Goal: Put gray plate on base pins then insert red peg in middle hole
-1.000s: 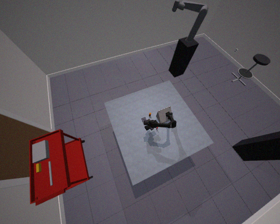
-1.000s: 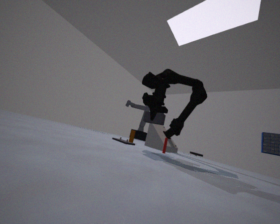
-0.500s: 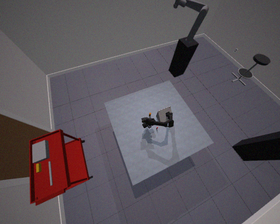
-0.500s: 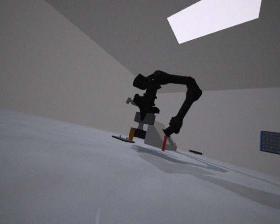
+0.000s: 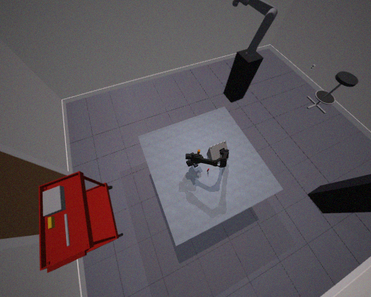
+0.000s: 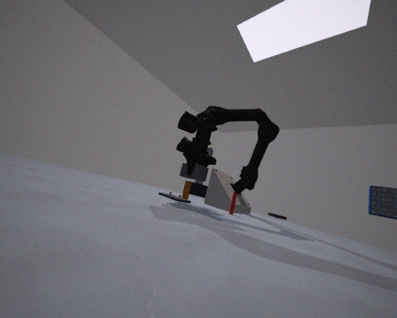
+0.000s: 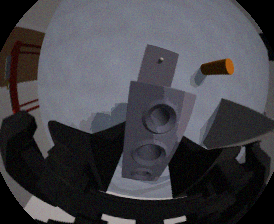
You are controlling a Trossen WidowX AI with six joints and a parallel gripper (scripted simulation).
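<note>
My gripper tip is now 9 cm above the dark flat base, 7 cm to the left of it and 1 cm past it. From my gripper tip the other things lie so: orange pin 13 cm behind, 12 cm to the right, 6 cm below; then gray plate 3 cm above; then red peg 13 cm to the left, 12 cm behind, 6 cm below.
</note>
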